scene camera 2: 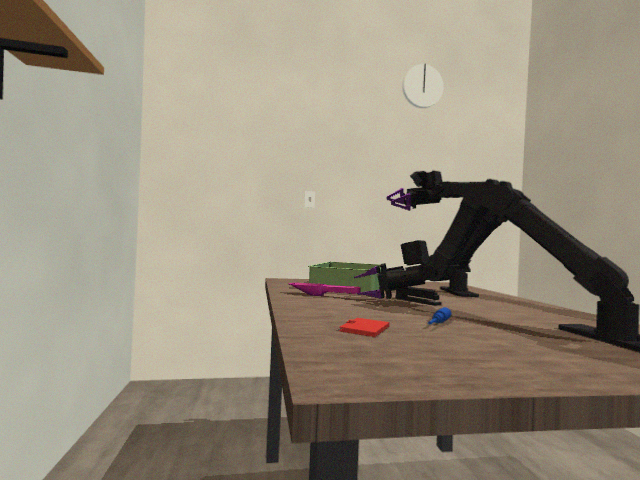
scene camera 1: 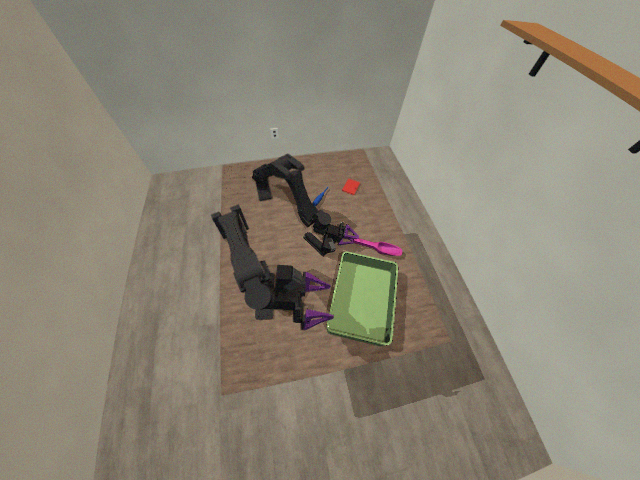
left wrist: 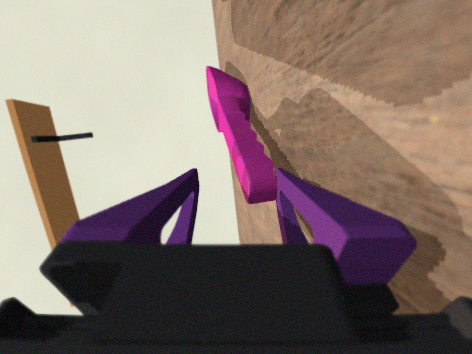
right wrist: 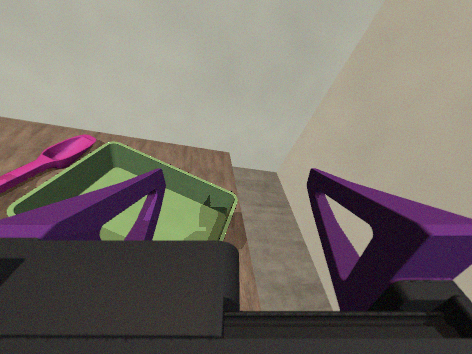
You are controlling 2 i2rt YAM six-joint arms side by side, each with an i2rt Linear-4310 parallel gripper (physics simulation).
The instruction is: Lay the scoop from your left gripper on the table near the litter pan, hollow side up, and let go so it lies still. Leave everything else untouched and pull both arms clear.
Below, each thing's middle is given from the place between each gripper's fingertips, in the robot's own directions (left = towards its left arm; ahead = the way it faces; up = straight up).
Labels:
The magenta scoop [left wrist: 229,99] lies 100 mm ahead of my left hand, 40 mm to the right of it and 20 mm below it.
Now: the magenta scoop 300 mm ahead of my right hand, 320 mm to the left of it and 330 mm below it.

